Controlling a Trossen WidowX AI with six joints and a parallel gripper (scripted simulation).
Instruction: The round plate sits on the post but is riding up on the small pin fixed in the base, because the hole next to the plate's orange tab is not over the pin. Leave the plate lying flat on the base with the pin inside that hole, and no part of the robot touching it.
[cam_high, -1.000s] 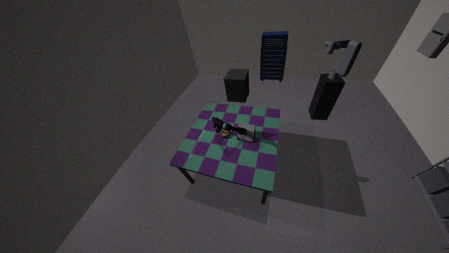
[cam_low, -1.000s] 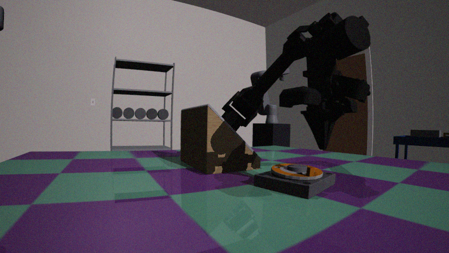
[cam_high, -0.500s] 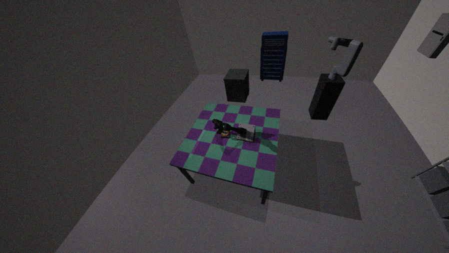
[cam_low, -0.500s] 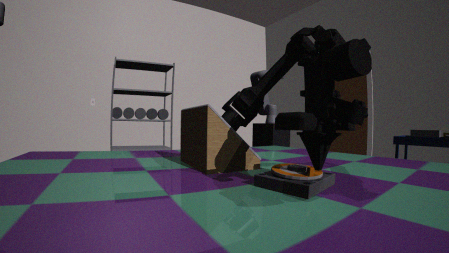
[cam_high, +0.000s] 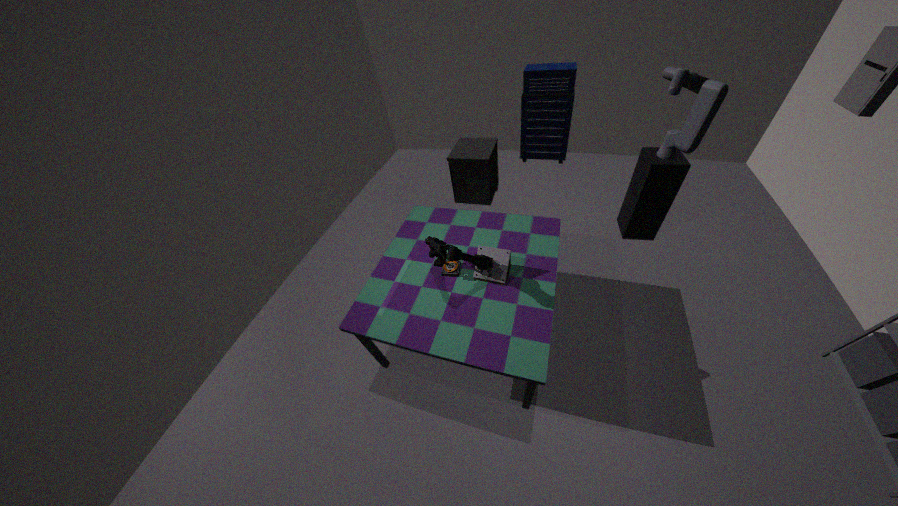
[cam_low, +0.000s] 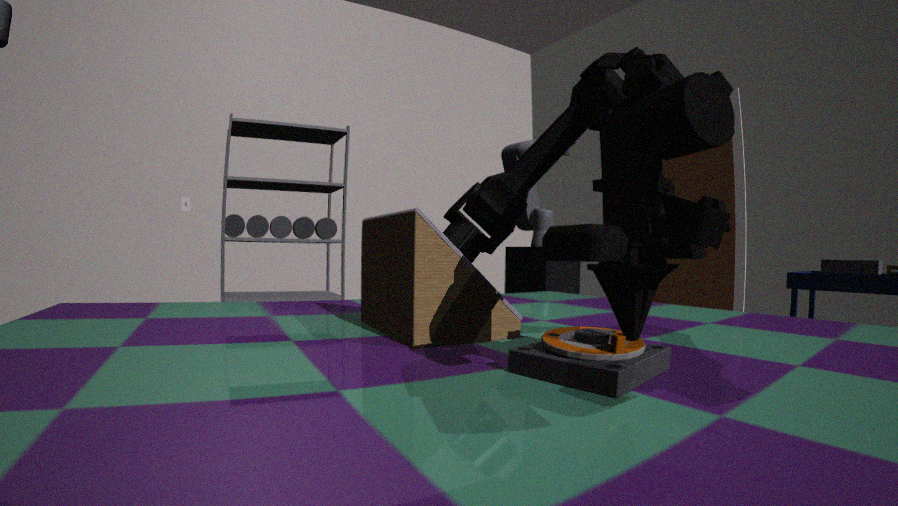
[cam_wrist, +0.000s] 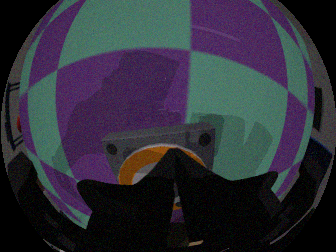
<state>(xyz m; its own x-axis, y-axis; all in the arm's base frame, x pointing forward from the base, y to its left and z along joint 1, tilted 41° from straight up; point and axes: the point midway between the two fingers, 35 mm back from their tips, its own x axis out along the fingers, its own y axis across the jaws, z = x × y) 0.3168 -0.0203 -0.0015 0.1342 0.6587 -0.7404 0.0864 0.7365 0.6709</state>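
My gripper tip is 3 cm past the round plate and 1 cm above it. From my gripper tip the other things lie so: dark grey square base: 5 cm behind, 2 cm below, 1 cm to the left.
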